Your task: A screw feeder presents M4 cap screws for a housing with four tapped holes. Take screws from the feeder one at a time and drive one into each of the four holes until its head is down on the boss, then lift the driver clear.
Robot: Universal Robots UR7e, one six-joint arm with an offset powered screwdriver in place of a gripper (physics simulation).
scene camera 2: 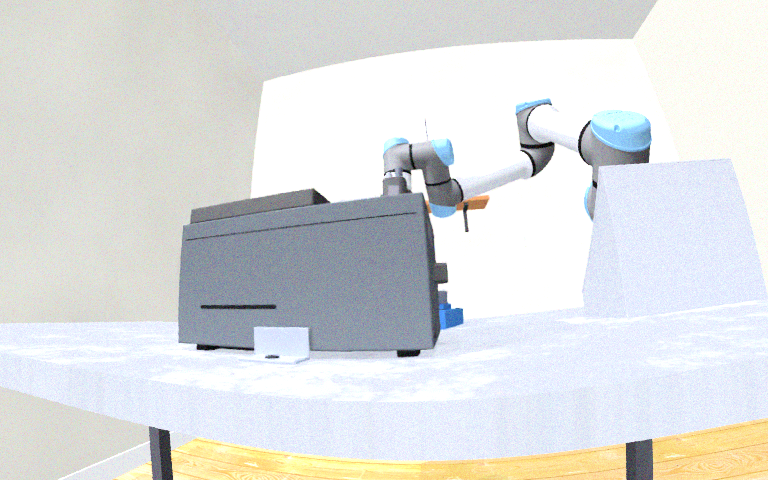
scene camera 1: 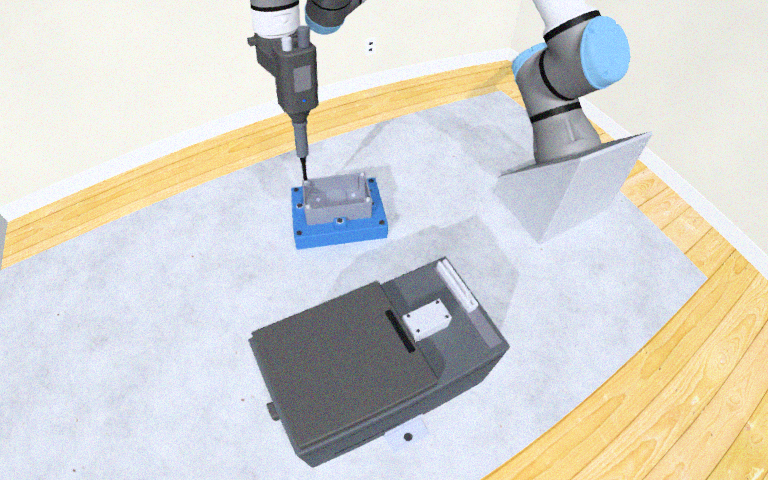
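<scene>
The grey open-topped housing [scene camera 1: 338, 212] sits on a blue fixture block [scene camera 1: 342, 240] [scene camera 2: 451, 318]. My screwdriver [scene camera 1: 304, 179] stands upright with its thin bit tip at the housing's back left corner boss. Whether a screw is on the bit or in that hole is too small to tell. Light spots show at the other corners; I cannot tell whether they are screw heads. The dark screw feeder [scene camera 1: 345, 367] [scene camera 2: 305, 277] stands in front of the fixture, with a white block in its open right part. In scene camera 2 the feeder hides the bit and most of the fixture.
The arm's base stands behind a slanted grey panel [scene camera 1: 589, 186] [scene camera 2: 679, 237] at the right. A small light bracket [scene camera 1: 416, 431] [scene camera 2: 281, 342] is at the feeder's near side. The grey table top [scene camera 1: 141, 316] [scene camera 2: 538, 362] carries the feeder and fixture.
</scene>
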